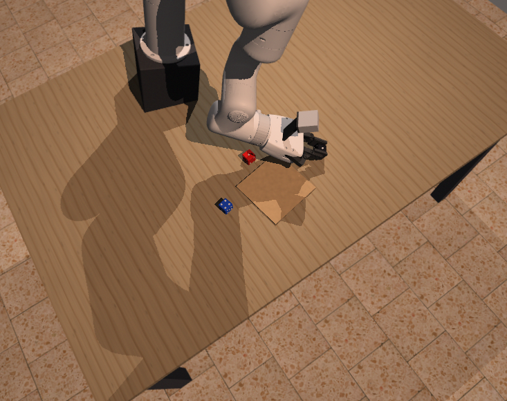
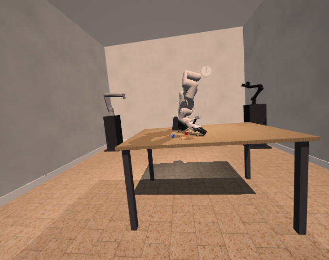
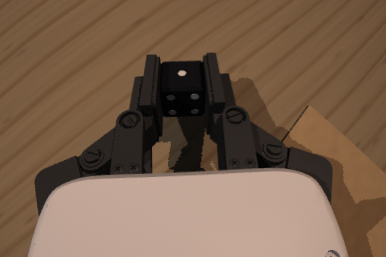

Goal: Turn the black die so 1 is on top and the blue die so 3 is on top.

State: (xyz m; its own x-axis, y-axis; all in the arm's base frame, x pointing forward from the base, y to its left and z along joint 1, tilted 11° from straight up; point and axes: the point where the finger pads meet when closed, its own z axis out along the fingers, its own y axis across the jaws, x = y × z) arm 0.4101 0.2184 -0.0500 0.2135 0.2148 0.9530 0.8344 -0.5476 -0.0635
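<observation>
Now: the tan mat 2 cm ahead of my hand, 14 cm to the right of it and 3 cm below it. Round my hand: red die 8 cm behind, 15 cm to the right, 2 cm below; then blue die 1 cm ahead, 27 cm to the right, 2 cm below; then black die 1 cm to the left, 1 cm below.
</observation>
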